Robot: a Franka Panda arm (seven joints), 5 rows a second.
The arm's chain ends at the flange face. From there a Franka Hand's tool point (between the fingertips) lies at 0.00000 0.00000 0.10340 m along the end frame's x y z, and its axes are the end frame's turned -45 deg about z.
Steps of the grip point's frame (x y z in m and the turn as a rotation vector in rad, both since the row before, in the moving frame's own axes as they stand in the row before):
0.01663 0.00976 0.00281 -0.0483 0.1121 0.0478
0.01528 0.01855 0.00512 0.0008 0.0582 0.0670
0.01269 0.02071 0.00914 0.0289 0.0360 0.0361
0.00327 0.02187 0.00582 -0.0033 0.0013 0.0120
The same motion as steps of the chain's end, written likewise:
0.00686 -0.00049 0.00358 0.0451 0.1134 0.0478
0.01959 0.00648 0.00530 0.0417 0.0406 0.0670
0.02301 0.01040 0.00925 0.0459 0.0050 0.0361
0.01744 0.01300 0.00582 -0.0014 0.0033 0.0120

